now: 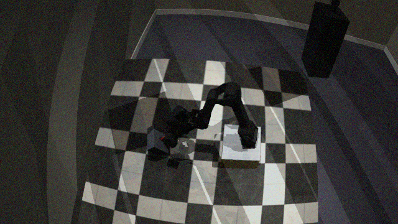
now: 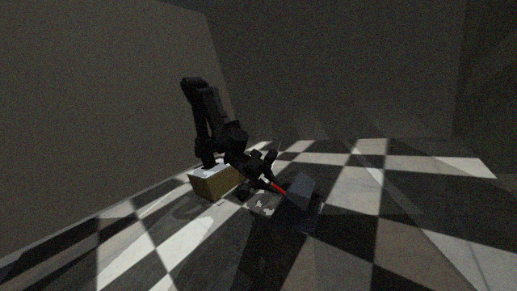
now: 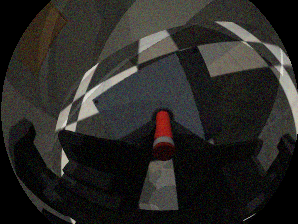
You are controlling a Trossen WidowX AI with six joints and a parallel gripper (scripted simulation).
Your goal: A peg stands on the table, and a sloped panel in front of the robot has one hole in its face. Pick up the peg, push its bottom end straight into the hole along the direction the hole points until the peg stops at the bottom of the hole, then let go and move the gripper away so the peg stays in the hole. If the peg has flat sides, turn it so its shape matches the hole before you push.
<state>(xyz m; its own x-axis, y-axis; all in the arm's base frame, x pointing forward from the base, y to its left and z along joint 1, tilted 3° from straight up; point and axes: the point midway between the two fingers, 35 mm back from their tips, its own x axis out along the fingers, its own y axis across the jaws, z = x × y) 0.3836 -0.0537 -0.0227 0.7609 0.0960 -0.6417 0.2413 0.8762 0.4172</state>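
Right now the dark sloped panel is 30 mm below my gripper tip and 30 mm ahead of it. Round my gripper tip: red peg (10 mm behind, 10 mm above).
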